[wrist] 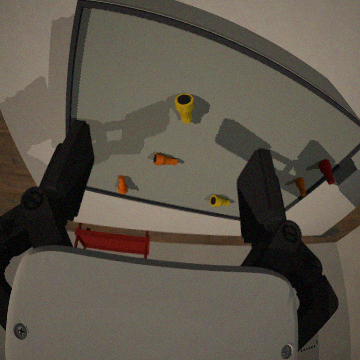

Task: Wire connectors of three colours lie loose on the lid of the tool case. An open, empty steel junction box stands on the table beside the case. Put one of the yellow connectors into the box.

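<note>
There's a tool case (124, 71) here, and you'd see the gripper (169, 150) as well.
</note>
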